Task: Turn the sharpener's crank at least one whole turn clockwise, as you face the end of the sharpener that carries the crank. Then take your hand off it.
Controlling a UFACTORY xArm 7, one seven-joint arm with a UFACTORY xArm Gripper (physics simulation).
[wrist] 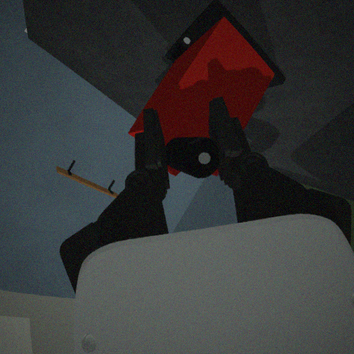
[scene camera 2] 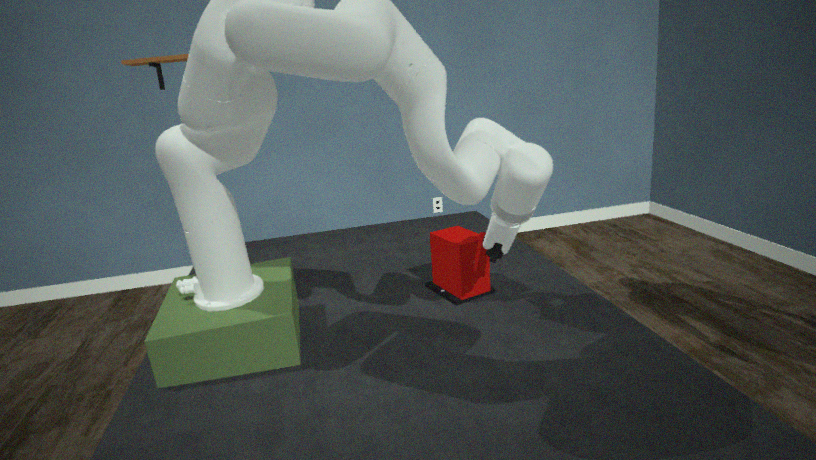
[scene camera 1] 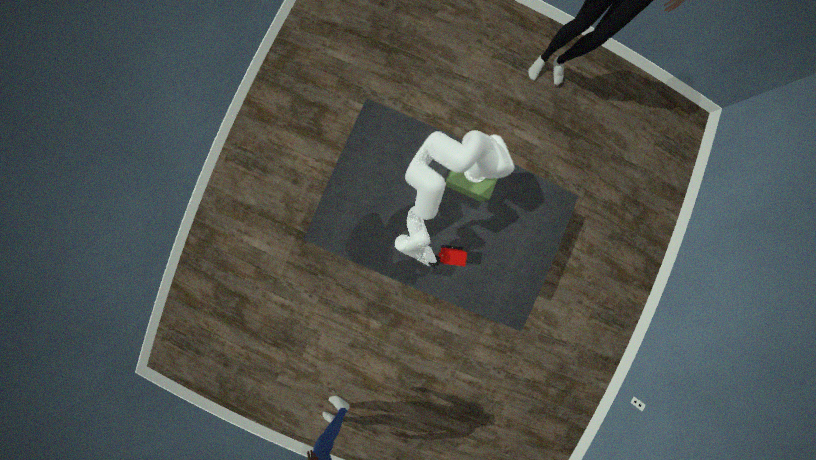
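Seen in the pictures: gripper, fingertip midpoint: (scene camera 2: 496,247) (scene camera 1: 436,260); arm's base at its link origin: (scene camera 2: 229,293) (scene camera 1: 475,171).
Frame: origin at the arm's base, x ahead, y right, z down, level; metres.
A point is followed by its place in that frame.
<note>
The sharpener (scene camera 1: 455,256) {x 0.453, y -0.109, z -0.024 m} (scene camera 2: 448,257) {x 0.430, y -0.086, z 0.014 m} (wrist: 225,95) is a red block standing upright on a thin black base (scene camera 2: 457,300) {x 0.436, y -0.047, z 0.096 m} (wrist: 278,78). Its crank (wrist: 187,154) is a rounded black piece with a light grey dot, at the sharpener's near end in the wrist view. My gripper (scene camera 1: 434,262) {x 0.518, y -0.035, z -0.013 m} (scene camera 2: 495,252) {x 0.518, y -0.035, z -0.013 m} (wrist: 184,120) is at that end and is shut on the crank, with one black finger on each side of it. The fingertips reach past the crank, over the red body. In both scene views the gripper hides the crank, so its angle does not show there.
The sharpener stands on a dark grey mat (scene camera 1: 348,171) {x 0.308, y 0.630, z 0.104 m} (scene camera 2: 342,257) {x 0.206, y -0.420, z 0.104 m}. The arm's base is on a green block (scene camera 1: 477,190) {x 0.090, y -0.056, z -0.007 m} (scene camera 2: 228,354) {x 0.007, y 0.114, z 0.062 m}. One person's legs (scene camera 1: 588,37) show at the top right and another's (scene camera 1: 329,434) at the bottom. A wall shelf (scene camera 2: 154,60) (wrist: 86,182) hangs behind.
</note>
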